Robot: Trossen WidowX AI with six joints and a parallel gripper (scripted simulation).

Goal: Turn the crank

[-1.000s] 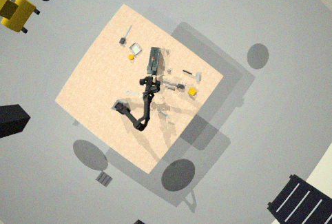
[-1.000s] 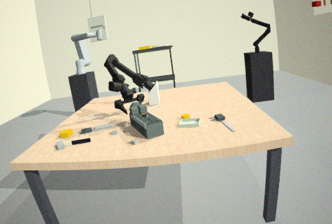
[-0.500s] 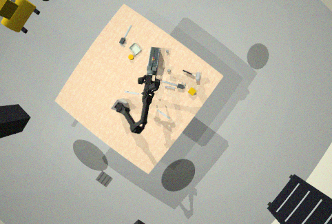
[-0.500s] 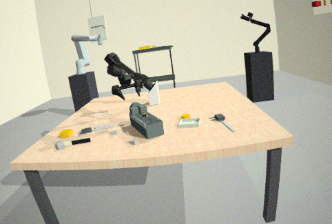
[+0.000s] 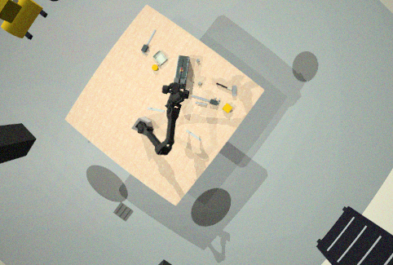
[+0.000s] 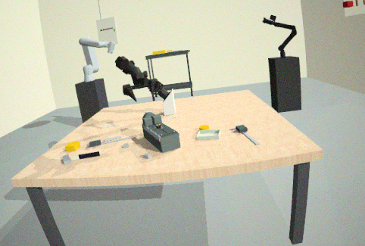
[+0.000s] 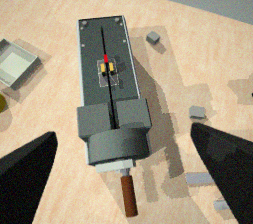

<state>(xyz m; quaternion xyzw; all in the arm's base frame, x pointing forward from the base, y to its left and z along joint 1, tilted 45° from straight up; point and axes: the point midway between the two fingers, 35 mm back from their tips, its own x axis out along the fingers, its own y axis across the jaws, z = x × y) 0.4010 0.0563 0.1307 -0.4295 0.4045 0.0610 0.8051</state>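
The crank is 3 cm behind my gripper tip, 2 cm to the right of it and 12 cm below it. Also, from my gripper tip: red pointer: 12 cm ahead, 8 cm to the left, 11 cm below; then brown crank handle: 5 cm behind, 3 cm to the right, 14 cm below; then yellow disc: 1 cm behind, 28 cm to the left, 19 cm below.
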